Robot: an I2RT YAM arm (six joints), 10 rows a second.
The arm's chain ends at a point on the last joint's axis. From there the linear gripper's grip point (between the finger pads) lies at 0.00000 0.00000 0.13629 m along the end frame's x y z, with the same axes.
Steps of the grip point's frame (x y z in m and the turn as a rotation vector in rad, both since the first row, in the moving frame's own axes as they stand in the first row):
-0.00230, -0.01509, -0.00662, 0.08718, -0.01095, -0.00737
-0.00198, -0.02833, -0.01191, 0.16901, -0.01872, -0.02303
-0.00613, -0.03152, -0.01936, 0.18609, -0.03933, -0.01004
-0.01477, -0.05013, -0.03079, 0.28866, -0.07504, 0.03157
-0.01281, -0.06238, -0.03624, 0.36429, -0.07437, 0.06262
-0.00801, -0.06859, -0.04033, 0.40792, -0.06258, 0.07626
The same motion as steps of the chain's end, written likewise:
-0.00077, -0.00323, -0.00609, 0.08718, -0.01095, -0.00737
0.00082, -0.00544, -0.00994, 0.16901, -0.01872, -0.02303
-0.00068, -0.00634, -0.01690, 0.18609, -0.03933, -0.01004
-0.00531, -0.01122, -0.02477, 0.28866, -0.07504, 0.03157
-0.00445, -0.01359, -0.02693, 0.36429, -0.07437, 0.06262
-0.00182, -0.01429, -0.02889, 0.40792, -0.06258, 0.07626

